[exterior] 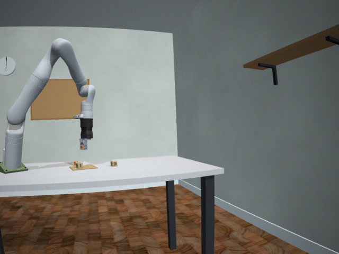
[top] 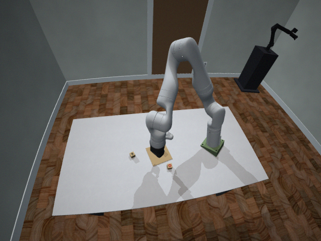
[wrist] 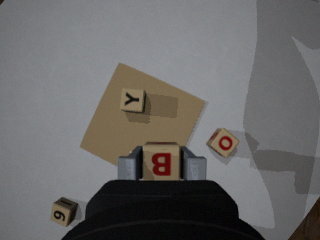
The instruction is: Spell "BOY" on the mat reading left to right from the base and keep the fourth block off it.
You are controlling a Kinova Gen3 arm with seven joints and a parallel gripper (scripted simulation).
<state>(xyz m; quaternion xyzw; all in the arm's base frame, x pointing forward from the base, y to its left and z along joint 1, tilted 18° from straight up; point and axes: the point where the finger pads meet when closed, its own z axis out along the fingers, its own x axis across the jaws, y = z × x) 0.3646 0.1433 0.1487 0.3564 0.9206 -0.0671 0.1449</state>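
My gripper is now 40 mm to the left of the tan mat and 120 mm above it. From my hand the other things lie so: Y block 20 mm behind, 70 mm to the right, 100 mm below; O block 70 mm behind, 50 mm to the left, 100 mm below; B block right at my hand.
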